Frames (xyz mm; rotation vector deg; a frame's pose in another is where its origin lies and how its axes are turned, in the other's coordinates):
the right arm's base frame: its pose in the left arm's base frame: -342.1 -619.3 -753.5 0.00 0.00 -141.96
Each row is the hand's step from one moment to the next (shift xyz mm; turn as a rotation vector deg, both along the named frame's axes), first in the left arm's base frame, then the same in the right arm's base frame.
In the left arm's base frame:
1: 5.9 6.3 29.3 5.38 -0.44 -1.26
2: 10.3 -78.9 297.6 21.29 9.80 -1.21
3: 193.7 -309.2 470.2 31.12 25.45 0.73
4: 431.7 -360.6 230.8 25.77 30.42 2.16
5: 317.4 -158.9 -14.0 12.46 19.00 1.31
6: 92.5 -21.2 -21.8 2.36 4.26 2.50
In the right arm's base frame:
1: -8.5 -1.3 29.3 -3.97 3.66 -1.26
2: 40.5 68.5 297.6 -22.81 5.40 -1.21
3: 38.0 362.9 470.2 -40.19 -0.87 0.73
4: -117.8 550.0 230.8 -39.04 -8.08 2.16
5: -152.1 320.7 -14.0 -21.52 -7.29 1.31
6: -59.8 73.7 -21.8 -4.48 -1.90 2.50

